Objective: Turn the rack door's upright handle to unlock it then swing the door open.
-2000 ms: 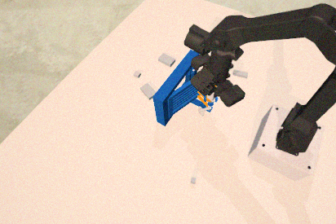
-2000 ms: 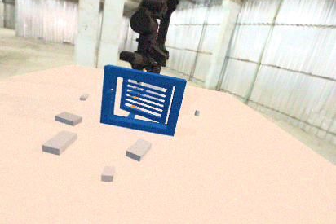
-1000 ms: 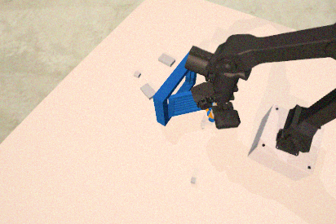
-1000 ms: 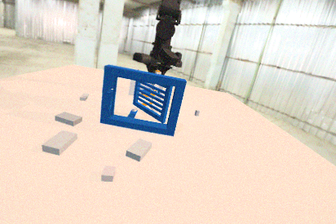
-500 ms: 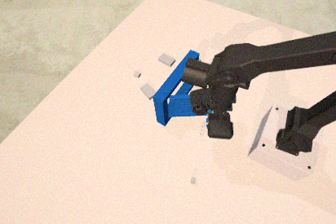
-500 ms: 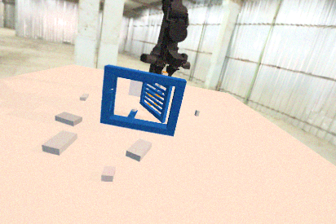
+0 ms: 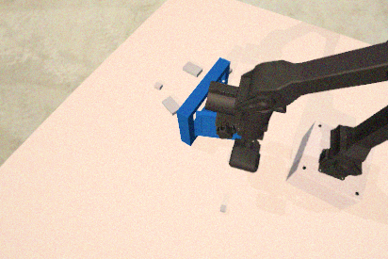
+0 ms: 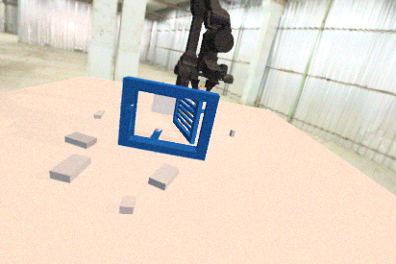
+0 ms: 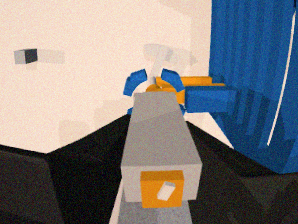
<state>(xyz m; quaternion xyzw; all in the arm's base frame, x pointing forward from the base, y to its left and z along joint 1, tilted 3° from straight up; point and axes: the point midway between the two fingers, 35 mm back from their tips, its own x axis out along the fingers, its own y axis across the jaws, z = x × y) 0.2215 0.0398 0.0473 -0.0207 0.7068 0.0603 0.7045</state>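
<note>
Now: gripper tip 150 mm to the right of the tiny block and 100 mm above it.
</note>
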